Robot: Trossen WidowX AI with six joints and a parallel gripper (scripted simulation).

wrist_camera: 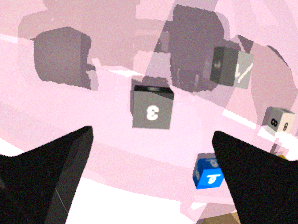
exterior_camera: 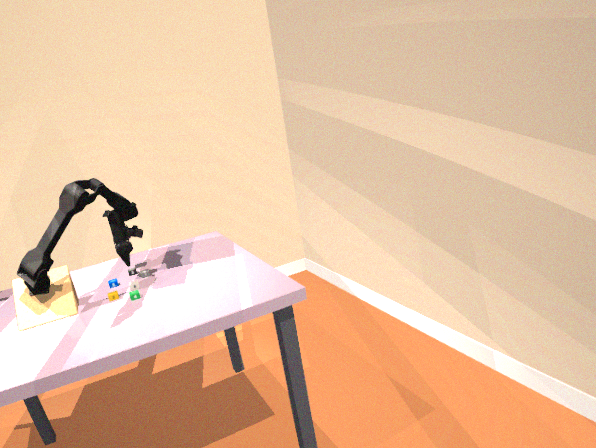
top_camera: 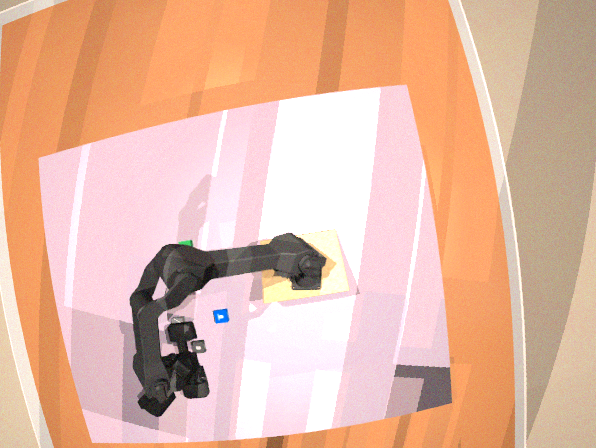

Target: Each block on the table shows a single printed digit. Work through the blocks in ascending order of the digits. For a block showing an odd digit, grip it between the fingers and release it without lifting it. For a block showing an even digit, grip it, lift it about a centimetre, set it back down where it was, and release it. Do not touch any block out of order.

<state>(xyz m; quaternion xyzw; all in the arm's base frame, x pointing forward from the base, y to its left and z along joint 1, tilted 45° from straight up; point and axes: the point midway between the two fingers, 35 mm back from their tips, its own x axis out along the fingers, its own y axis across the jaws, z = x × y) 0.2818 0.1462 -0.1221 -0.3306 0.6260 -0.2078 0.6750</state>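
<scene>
Right now my gripper tip is 30 mm above the black block and 10 mm short of it. Round my gripper tip: yellow block: 220 mm to the right, 50 mm behind, 30 mm below; then white block: 160 mm to the right, 30 mm below, 20 mm ahead; then blue block: 80 mm to the right, 60 mm behind, 30 mm below.
</scene>
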